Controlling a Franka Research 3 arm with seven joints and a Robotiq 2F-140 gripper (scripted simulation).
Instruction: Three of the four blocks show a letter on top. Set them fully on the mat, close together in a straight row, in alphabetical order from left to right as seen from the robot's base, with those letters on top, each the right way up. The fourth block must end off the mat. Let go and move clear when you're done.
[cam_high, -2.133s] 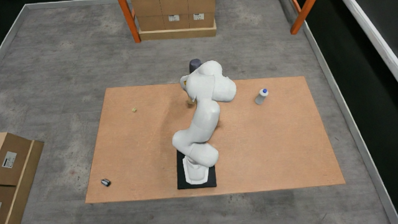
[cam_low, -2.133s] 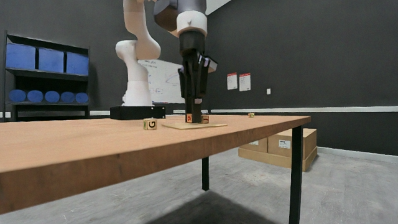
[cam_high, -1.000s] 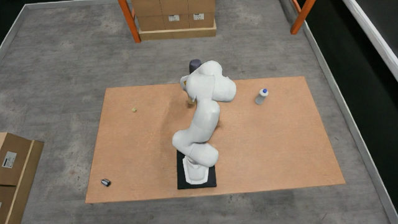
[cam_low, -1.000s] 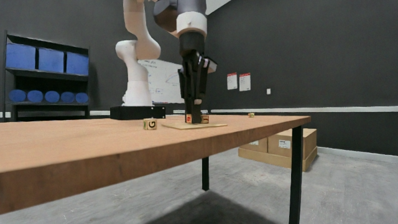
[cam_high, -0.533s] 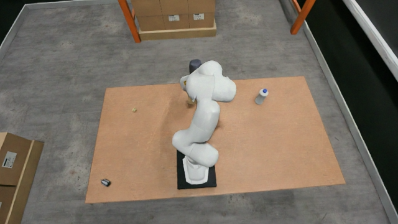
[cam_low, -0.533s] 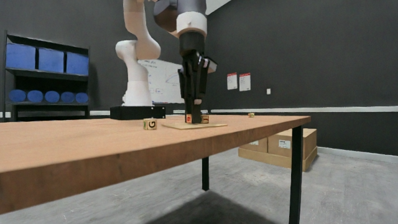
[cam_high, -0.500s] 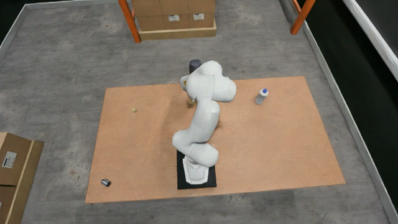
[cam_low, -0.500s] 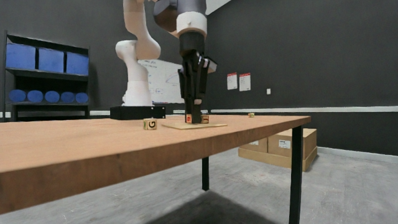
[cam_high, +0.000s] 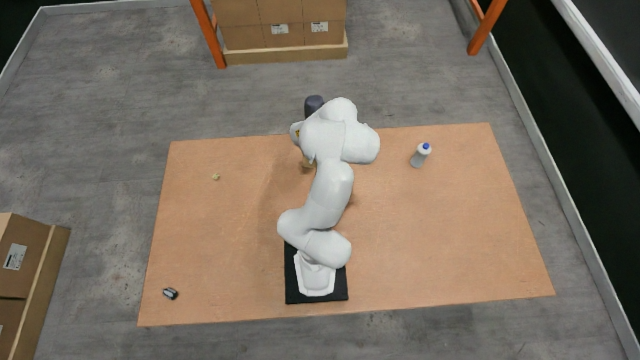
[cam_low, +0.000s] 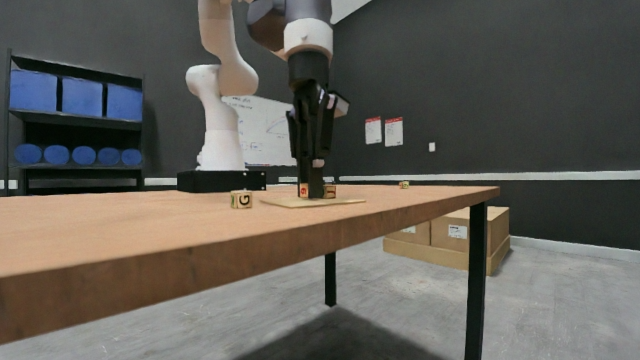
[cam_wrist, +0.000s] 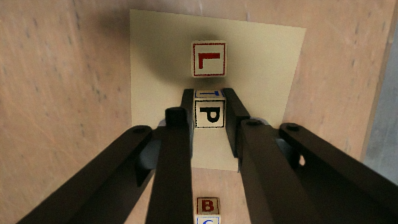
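Now: the pale yellow mat 40 mm below my hand. Also, from my hand: block: 510 mm to the left, 110 mm behind, 30 mm below; white bottle: 520 mm to the right, 50 mm behind, 40 mm above; black object: 660 mm behind, 650 mm to the left, 20 mm below.
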